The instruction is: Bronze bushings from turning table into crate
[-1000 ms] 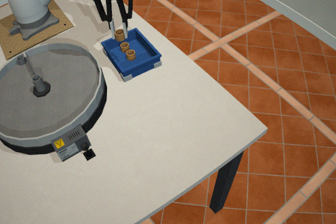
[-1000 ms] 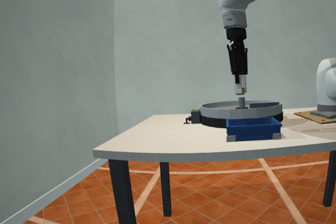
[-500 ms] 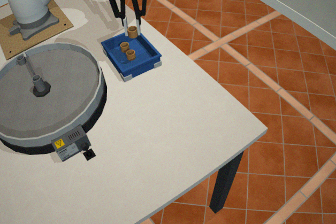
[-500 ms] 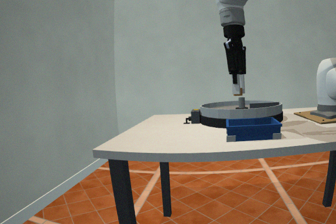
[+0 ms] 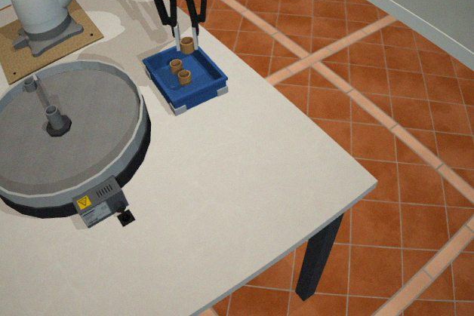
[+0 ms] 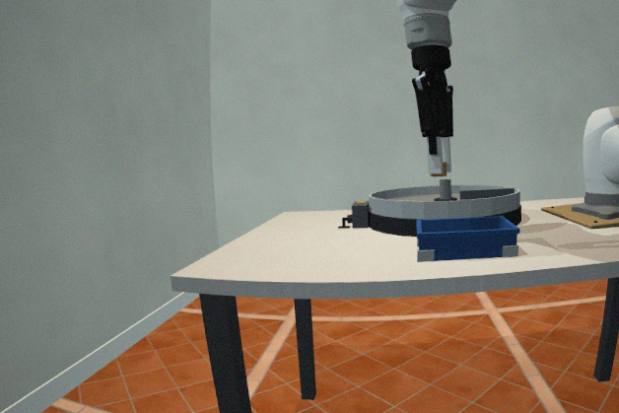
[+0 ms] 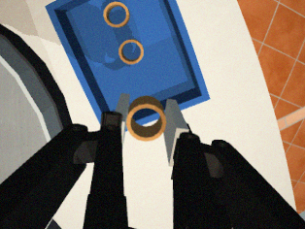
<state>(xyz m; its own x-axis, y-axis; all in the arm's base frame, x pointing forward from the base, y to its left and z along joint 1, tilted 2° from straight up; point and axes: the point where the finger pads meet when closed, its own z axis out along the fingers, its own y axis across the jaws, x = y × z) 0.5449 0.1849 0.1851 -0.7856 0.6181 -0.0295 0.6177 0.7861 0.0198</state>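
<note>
Right now my hand is 16 cm above the crate, 5 cm past it and 1 cm to the right of it.
</note>
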